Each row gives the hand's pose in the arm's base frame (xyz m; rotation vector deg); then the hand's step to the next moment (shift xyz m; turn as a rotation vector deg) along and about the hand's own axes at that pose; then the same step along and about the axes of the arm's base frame.
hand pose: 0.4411 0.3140 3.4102 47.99 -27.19 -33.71
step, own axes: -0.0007 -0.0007 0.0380 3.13 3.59 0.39
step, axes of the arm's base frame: -0.0236 -0.0206 0.0215 3.14 -0.35 3.58
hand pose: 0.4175 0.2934 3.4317 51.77 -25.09 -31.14
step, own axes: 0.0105 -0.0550 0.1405 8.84 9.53 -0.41
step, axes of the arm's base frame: -0.0858 -0.1201 0.0329 9.58 -0.36 8.79
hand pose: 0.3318 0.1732 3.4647 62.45 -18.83 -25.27
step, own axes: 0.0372 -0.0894 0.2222 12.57 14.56 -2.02
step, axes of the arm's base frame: -0.0873 -0.2256 0.0161 14.47 1.00 12.79
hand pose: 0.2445 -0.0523 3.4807 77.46 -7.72 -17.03
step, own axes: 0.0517 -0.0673 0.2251 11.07 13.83 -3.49
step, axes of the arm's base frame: -0.0194 -0.2389 -0.0206 13.34 2.68 11.87
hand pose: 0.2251 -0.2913 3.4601 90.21 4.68 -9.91
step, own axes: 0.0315 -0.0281 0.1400 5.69 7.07 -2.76
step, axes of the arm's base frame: 0.0183 -0.1412 -0.0333 6.91 2.34 6.07
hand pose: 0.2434 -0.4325 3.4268 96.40 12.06 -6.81
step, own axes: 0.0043 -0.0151 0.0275 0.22 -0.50 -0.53
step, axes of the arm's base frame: 0.0023 -0.0253 -0.0189 0.09 0.60 -0.46
